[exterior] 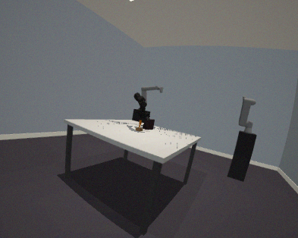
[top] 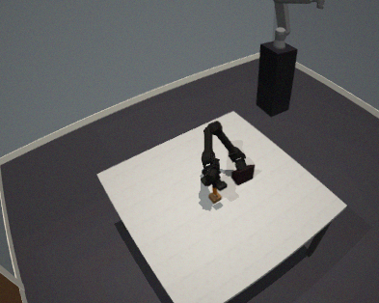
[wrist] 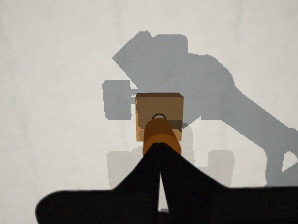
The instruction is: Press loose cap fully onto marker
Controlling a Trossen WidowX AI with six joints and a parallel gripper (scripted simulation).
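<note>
Right now the orange cap is 10 mm behind my gripper tip and 20 mm below it. The rest, counted from my gripper tip: holder block: 10 mm behind, 10 mm to the right, 110 mm below.
</note>
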